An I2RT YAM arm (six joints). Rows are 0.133 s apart.
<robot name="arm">
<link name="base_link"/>
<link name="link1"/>
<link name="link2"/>
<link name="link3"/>
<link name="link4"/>
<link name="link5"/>
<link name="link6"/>
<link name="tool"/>
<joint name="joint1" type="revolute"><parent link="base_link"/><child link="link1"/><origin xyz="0 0 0.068" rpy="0 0 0"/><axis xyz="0 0 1"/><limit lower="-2.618" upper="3.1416"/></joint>
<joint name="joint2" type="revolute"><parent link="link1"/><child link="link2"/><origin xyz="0.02 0.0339 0.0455" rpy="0 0 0"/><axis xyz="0 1 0"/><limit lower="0" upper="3.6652"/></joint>
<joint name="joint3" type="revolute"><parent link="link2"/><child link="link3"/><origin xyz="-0.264 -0.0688 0" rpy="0 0 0"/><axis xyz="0 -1 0"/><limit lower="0" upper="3.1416"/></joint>
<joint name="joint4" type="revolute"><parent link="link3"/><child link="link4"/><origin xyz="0.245 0.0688 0.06" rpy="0 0 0"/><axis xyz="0 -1 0"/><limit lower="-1.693" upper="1.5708"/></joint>
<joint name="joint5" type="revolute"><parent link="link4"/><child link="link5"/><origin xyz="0.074 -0.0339 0.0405" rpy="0 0 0"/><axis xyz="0 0 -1"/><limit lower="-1.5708" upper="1.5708"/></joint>
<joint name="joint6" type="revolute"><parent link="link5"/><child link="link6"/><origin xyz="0.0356 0 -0.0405" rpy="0 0 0"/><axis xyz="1 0 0"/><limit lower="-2.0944" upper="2.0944"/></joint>
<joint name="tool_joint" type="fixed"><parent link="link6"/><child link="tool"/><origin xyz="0 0 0" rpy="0 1.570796 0"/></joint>
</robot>
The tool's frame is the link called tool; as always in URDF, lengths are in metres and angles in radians.
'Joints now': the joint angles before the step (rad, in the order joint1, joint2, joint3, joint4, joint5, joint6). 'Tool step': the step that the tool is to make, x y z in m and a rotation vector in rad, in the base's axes. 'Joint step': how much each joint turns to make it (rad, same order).
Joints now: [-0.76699, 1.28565, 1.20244, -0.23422, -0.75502, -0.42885]
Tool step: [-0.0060, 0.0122, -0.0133, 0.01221, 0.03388, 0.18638]
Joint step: [0.00245, -0.01789, -0.02708, -0.11490, -0.16566, -0.12211]
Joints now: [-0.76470, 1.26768, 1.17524, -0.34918, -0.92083, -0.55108]
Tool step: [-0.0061, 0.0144, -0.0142, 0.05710, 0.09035, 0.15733]
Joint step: [0.01514, 0.00572, 0.01737, -0.25477, -0.10956, -0.16637]
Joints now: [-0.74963, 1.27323, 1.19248, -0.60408, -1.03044, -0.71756]
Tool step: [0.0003, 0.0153, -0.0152, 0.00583, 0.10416, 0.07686]
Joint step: [0.04670, 0.01158, -0.00047, -0.17894, 0.02416, -0.12827]
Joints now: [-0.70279, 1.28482, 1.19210, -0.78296, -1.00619, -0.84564]
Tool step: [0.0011, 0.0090, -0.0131, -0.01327, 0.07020, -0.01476]
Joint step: [0.03629, -0.01359, -0.04609, -0.00539, 0.07458, 0.00986]
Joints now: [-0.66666, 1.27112, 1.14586, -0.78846, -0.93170, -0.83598]
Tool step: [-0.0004, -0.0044, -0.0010, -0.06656, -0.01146, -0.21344]
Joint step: [0.00234, -0.06018, -0.08089, 0.21304, 0.18130, 0.18952]
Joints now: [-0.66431, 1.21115, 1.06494, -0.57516, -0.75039, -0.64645]
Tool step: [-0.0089, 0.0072, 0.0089, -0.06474, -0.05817, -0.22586]
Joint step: [0.02584, -0.10363, -0.07575, 0.15968, 0.21378, 0.16802]
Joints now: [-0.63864, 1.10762, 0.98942, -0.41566, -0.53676, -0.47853]
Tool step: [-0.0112, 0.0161, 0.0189, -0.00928, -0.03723, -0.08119]
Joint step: [0.04214, -0.08200, 0.01199, -0.02059, 0.10178, 0.08040]
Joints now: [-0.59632, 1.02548, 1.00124, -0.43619, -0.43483, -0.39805]
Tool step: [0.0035, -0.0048, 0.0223, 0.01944, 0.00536, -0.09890]
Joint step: [0.00361, 0.03754, 0.10733, -0.06160, 0.08628, 0.06158]
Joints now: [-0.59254, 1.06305, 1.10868, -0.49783, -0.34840, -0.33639]
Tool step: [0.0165, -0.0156, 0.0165, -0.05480, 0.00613, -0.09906]
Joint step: [0.00016, 0.09060, 0.10667, 0.00887, 0.11059, -0.00208]
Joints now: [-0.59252, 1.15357, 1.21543, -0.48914, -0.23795, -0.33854]
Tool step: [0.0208, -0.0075, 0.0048, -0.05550, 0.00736, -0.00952]
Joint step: [0.02644, 0.07845, 0.06016, 0.03576, 0.05337, -0.03222]
